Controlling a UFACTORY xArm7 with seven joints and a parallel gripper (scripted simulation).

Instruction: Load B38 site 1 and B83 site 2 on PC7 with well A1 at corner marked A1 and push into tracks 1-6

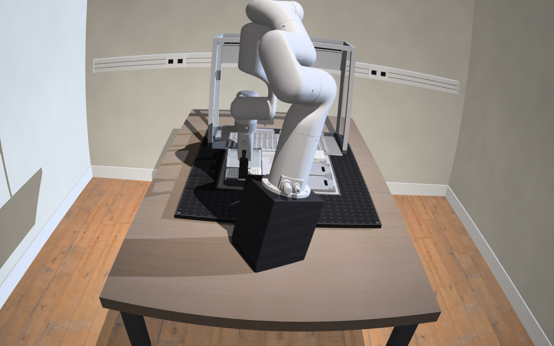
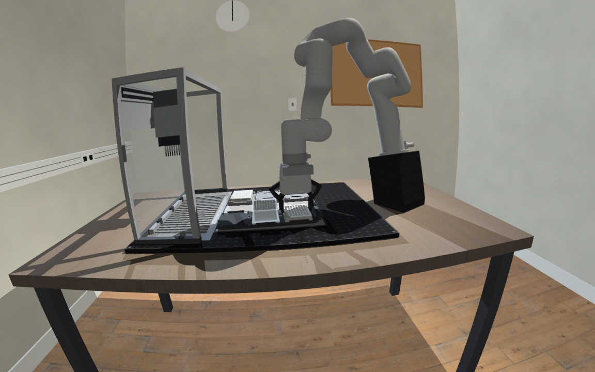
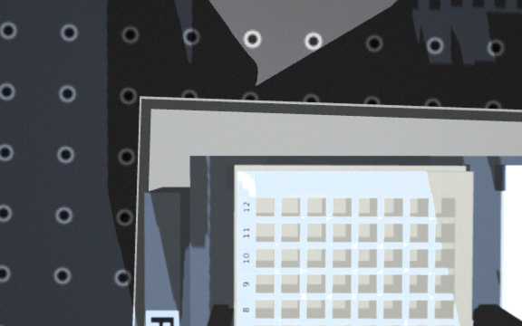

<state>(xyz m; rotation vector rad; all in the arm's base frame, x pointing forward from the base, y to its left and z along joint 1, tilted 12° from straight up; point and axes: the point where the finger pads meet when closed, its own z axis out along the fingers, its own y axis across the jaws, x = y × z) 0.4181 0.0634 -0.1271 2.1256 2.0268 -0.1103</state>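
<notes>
Now: hand 1 cm above the 96-well plate B38. The rest, counted from my hand: plate carrier PC7: 10 cm ahead, 2 cm below, 1 cm to the right; nest S1: 25 cm to the right, 4 cm behind, 3 cm below; nest S2: 26 cm to the right, 7 cm ahead, 3 cm below.
</notes>
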